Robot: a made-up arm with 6 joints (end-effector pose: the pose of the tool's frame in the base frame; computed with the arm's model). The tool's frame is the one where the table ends. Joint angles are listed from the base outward.
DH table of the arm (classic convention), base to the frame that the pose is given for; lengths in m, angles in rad. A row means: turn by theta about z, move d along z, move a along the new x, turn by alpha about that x. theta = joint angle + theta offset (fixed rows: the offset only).
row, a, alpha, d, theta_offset
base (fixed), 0, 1.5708, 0.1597, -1.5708
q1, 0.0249, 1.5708, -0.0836, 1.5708
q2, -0.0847, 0, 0, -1.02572
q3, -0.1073, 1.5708, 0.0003, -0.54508
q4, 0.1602, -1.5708, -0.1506, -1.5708
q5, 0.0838, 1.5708, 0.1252, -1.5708
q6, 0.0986, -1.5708, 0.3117, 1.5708
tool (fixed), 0, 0, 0.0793, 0
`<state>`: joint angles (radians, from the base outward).
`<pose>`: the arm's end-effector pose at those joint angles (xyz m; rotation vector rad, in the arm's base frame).
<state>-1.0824 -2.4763 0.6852 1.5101 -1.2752 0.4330</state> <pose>0.5595 -0.0850 0.0062 -1.1611 1.2266 1.1417</pose>
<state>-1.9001 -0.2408 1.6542 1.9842 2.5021 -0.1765</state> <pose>0.0487 -0.0459 -0.2649 -0.1369 1.3397 1.1414</pose>
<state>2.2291 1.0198 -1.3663 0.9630 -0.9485 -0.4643</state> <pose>0.1893 0.3829 0.1712 2.2509 0.5089 1.9552</pose>
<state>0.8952 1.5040 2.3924 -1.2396 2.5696 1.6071</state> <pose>0.4579 0.3464 0.2131 0.4704 -0.6190 2.8895</pose>
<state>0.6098 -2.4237 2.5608 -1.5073 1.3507 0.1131</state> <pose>-0.0480 0.1395 -0.0229 0.5366 1.1014 0.9015</pose>
